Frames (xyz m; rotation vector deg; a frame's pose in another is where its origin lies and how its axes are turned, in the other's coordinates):
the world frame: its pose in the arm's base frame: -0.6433 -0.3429 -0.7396 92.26 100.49 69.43
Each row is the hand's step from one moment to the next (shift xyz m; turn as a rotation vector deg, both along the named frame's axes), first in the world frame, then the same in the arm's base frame.
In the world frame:
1: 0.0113 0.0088 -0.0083 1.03 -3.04 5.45
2: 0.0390 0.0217 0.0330 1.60 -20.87 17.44
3: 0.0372 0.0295 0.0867 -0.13 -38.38 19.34
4: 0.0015 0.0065 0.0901 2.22 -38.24 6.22
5: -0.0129 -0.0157 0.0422 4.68 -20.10 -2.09
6: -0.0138 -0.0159 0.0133 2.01 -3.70 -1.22
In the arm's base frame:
1: -0.0043 0.0077 0.0140 2.58 2.80 -5.05
2: 0.0307 0.0451 0.0101 2.54 8.18 -25.86
3: 0.0790 0.0584 -0.0107 -5.06 8.42 -41.84
4: 0.0766 0.0271 -0.0395 -16.15 6.84 -34.61
5: 0.0285 0.0011 -0.0372 -13.57 5.39 -14.73
6: 0.0050 -0.0081 -0.0230 -3.41 1.85 -2.04

